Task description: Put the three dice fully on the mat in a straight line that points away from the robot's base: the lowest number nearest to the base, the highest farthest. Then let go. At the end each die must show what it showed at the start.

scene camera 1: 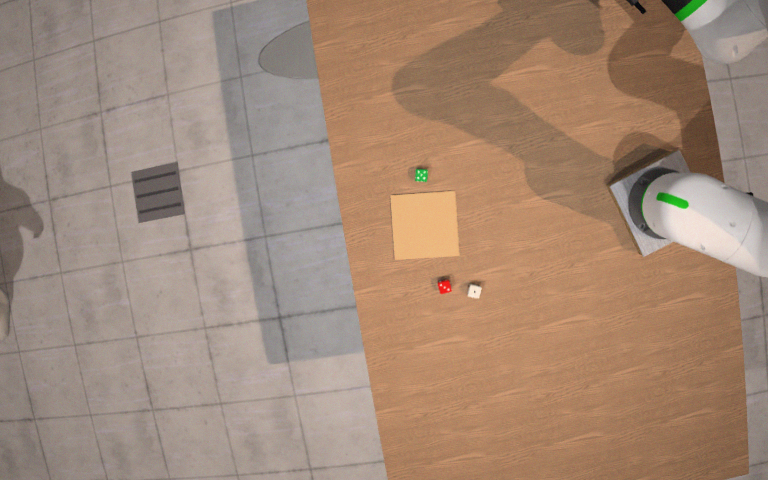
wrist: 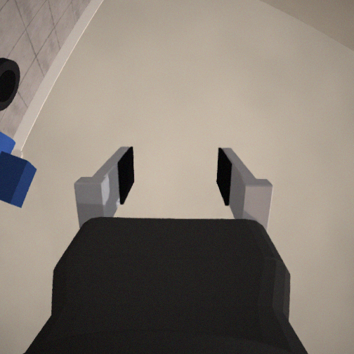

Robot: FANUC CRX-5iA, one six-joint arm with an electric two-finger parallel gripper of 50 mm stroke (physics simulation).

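Note:
The square tan mat (scene camera 1: pixel 424 225) lies on the wooden table, with no die on it. A green die (scene camera 1: pixel 421 174) showing five lies just above the mat's upper edge in the scene view. A red die (scene camera 1: pixel 444 286) showing three lies below the mat's lower edge. A white die (scene camera 1: pixel 474 290) showing one lies right of the red die, apart from it and closer to the robot's base. My gripper (wrist: pixel 175 164) is open and empty in the wrist view, pointed at a plain wall and away from the dice. In the scene view a dark tip shows at the top right edge, far from the dice.
The robot's base plate (scene camera 1: pixel 627 204) is at the table's right side, with the arm (scene camera 1: pixel 707 212) extending from it. The arm's shadow falls across the upper table. A grey floor grate (scene camera 1: pixel 158 200) is left of the table. A blue block-like object (wrist: pixel 16 180) shows at the wrist view's left edge.

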